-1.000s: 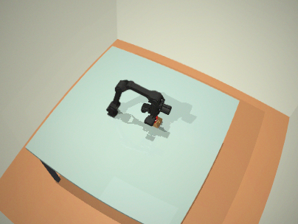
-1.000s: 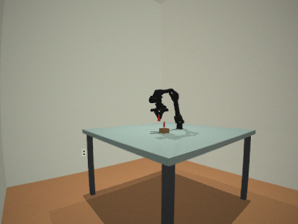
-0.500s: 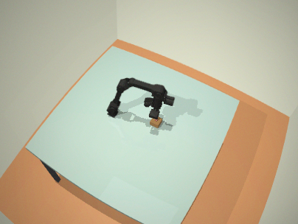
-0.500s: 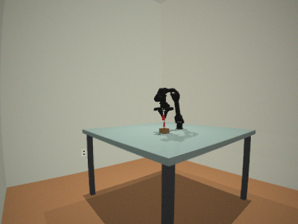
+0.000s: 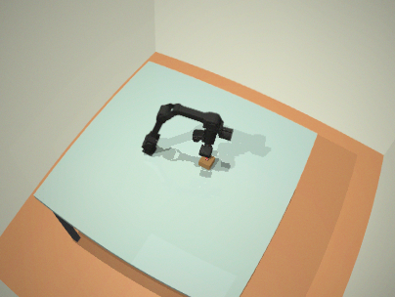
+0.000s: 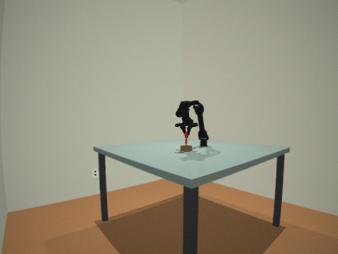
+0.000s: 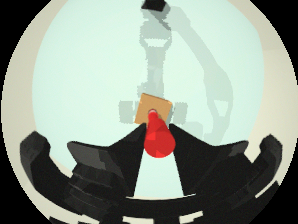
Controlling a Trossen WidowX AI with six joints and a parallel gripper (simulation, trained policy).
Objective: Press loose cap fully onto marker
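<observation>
Right now the red cap is 10 mm ahead of my gripper tip and 10 mm above it. From my gripper tip the other things lie so: wooden holder block: 10 mm ahead, 100 mm below.
</observation>
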